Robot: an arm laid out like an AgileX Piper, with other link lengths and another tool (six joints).
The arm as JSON. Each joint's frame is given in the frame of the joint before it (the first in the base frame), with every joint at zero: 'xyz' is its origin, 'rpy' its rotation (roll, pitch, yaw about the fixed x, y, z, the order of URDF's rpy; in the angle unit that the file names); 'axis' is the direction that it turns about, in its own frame. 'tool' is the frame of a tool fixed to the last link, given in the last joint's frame.
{
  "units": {
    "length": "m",
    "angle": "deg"
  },
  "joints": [
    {
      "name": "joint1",
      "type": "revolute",
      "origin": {
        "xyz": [
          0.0,
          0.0,
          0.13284
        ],
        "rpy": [
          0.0,
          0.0,
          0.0
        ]
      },
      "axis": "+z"
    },
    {
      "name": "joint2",
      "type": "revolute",
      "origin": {
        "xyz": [
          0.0,
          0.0,
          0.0
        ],
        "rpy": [
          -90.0,
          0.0,
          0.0
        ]
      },
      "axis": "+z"
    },
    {
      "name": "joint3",
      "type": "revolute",
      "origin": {
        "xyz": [
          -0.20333,
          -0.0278,
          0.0
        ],
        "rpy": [
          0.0,
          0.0,
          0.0
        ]
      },
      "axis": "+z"
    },
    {
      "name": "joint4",
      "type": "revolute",
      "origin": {
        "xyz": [
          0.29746,
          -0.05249,
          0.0
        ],
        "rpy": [
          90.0,
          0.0,
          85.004
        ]
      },
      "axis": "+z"
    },
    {
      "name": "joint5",
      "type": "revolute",
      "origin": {
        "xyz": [
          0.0,
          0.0,
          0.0
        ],
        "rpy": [
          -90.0,
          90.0,
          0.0
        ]
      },
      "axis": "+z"
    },
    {
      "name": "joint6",
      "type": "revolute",
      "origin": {
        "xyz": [
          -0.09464,
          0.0,
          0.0
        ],
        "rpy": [
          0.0,
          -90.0,
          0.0
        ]
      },
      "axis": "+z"
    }
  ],
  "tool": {
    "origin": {
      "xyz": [
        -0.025,
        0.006,
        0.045
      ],
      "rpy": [
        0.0,
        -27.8,
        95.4
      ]
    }
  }
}
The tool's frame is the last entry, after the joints.
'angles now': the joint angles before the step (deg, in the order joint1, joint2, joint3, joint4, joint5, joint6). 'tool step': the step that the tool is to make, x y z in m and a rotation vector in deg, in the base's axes. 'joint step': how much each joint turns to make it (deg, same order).
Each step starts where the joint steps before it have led.
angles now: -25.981 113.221 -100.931 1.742 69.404 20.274
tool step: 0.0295 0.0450 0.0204 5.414 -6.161 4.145
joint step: 4.622 -0.137 -3.618 7.517 0.302 -0.220
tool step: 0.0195 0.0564 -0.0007 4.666 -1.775 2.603
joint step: 6.479 0.146 -0.022 3.924 -1.043 3.650
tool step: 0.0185 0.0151 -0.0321 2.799 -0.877 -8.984
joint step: 2.506 4.523 -0.044 -0.449 -7.054 10.798
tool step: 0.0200 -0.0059 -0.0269 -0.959 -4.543 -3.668
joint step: 0.175 4.103 0.009 -0.460 -9.365 2.140
